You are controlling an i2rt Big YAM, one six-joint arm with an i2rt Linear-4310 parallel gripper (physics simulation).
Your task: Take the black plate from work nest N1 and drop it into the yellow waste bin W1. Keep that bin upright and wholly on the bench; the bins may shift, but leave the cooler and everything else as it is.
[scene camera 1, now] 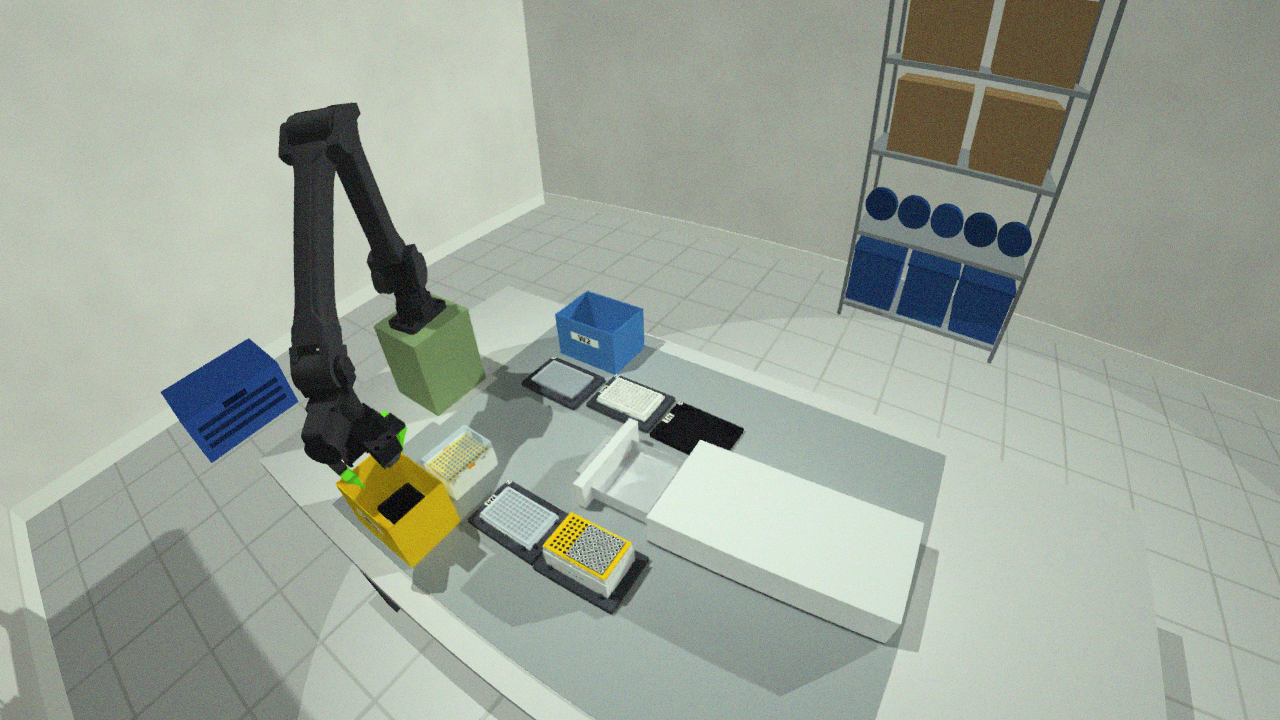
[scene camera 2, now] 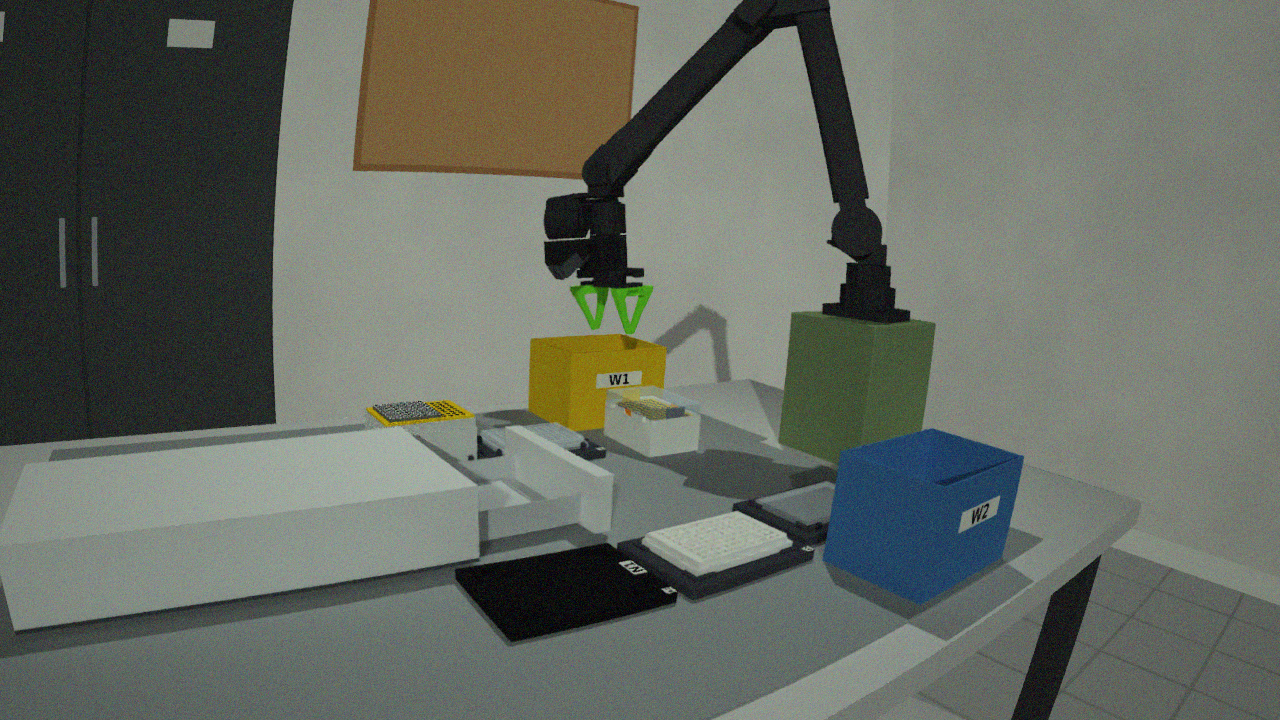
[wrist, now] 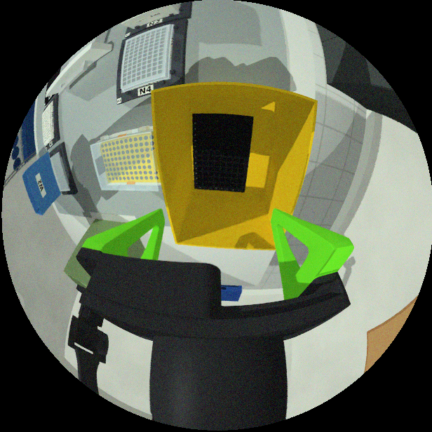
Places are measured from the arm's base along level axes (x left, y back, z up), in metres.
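Where they show: gripper, between the fingertips: (scene camera 1: 381,468) (scene camera 2: 612,331); arm's base, origin of its link: (scene camera 1: 418,316) (scene camera 2: 866,317).
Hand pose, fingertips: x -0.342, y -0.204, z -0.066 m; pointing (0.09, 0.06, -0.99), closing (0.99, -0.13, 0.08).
Note:
Each offset is from my fingertips to the top centre of the thing. "*": to the spot under its first point.
The black plate @[dx +0.004, dy -0.012, dz -0.121 m] (scene camera 1: 401,503) (wrist: 222,152) lies inside the yellow waste bin W1 @[dx -0.013, dy -0.017, dz -0.019 m] (scene camera 1: 427,530) (scene camera 2: 550,385) (wrist: 300,125), and looks roughly flat near its bottom. The plate is hidden by the bin walls in scene camera 2. The bin stands upright on the bench, close to its edge. My gripper (scene camera 1: 375,458) (scene camera 2: 614,330) (wrist: 217,214) is open and empty, with its green fingers above the bin's rim and apart from the plate. Work nest N1 @[dx +0.439, dy -0.441, dz -0.121 m] (scene camera 1: 702,429) (scene camera 2: 563,591) is a black, flat nest with no plate distinguishable on it.
A clear box with a yellow tip rack @[dx +0.142, dy -0.041, dz -0.069 m] (scene camera 1: 459,458) (scene camera 2: 651,429) (wrist: 127,159) stands close beside W1. A yellow-topped white block @[dx +0.067, dy -0.385, dz -0.062 m] (scene camera 1: 588,553) (scene camera 2: 420,413) sits in a nest. The white drawer unit @[* dx +0.217, dy -0.681, dz -0.055 m] (scene camera 1: 787,528) (scene camera 2: 241,501) and blue bin W2 @[dx +0.625, dy -0.113, dz -0.019 m] (scene camera 1: 599,333) (scene camera 2: 921,519) (wrist: 41,183) stand farther off.

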